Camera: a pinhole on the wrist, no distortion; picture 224 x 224 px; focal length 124.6 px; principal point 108.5 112.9 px. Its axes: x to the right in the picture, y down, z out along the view. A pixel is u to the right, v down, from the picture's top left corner.
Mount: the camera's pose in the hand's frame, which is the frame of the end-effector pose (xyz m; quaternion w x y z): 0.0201 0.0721 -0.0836 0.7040 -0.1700 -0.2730 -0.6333
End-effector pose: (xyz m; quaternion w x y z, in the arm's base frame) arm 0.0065 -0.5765 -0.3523 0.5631 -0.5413 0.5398 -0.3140
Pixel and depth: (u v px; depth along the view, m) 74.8 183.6 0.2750
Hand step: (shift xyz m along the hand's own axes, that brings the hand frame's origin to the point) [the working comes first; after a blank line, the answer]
In the camera's frame: -0.0744 0.1560 0.2750

0.1236 0.3143 0.1065
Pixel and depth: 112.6 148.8 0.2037
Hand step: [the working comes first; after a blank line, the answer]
In the camera's frame: 0.0067 0.0587 0.2037

0.0438 0.1942 0.0882
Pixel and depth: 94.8 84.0 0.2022
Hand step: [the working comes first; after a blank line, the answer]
In the camera's frame: -0.0222 -0.0469 0.2022

-0.0613 0.2016 0.0585
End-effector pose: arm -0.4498 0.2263 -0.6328 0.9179 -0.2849 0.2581 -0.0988
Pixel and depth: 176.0 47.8 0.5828
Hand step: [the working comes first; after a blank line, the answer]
In the camera's frame: 0.3157 -0.3045 0.5828

-0.3627 0.1182 0.5356
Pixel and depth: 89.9 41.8 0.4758
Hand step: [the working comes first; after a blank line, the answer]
In the camera's frame: -0.0710 -0.2715 0.4758

-0.3311 0.3692 0.2223
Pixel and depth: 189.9 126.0 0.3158
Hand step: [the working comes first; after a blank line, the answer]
In the camera's frame: 0.2063 0.0332 0.3158

0.0095 0.0967 0.2941
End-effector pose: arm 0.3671 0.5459 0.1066 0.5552 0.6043 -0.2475 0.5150
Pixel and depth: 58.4 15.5 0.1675
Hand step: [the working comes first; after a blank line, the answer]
In the camera's frame: -0.0673 -0.1309 0.1675

-0.1404 0.2055 -0.0051
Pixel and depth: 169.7 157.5 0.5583
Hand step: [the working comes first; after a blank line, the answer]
In the camera's frame: 0.2742 0.1998 0.5583

0.1359 0.2077 0.5449
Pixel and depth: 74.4 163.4 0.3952
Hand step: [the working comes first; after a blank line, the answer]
In the camera's frame: -0.1082 0.1602 0.3952

0.1057 0.4122 0.1820
